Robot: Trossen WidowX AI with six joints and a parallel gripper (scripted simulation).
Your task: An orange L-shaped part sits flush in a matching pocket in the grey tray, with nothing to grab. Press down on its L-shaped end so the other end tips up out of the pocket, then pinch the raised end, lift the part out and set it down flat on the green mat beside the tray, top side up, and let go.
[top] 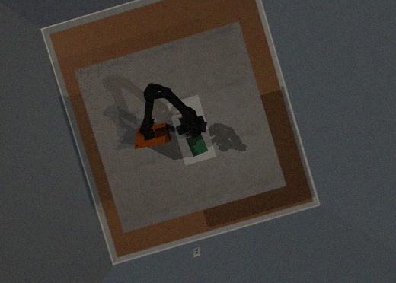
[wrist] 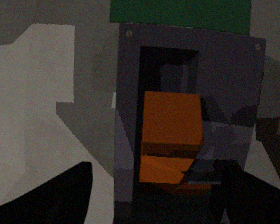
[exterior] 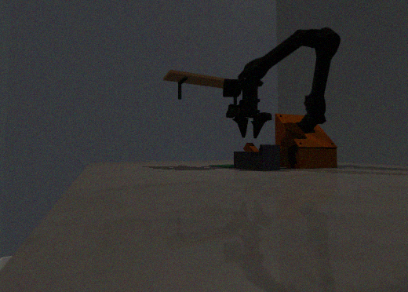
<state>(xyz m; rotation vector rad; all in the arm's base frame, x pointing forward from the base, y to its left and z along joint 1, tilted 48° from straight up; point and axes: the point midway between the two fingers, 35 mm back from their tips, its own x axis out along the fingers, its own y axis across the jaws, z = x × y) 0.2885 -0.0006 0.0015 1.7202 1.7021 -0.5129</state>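
Right now my gripper tip is 7 cm above the orange L-shaped part, 3 cm to the right of it and 3 cm past it. The rest, counted from my gripper tip: green mat: 14 cm to the right, 13 cm below.
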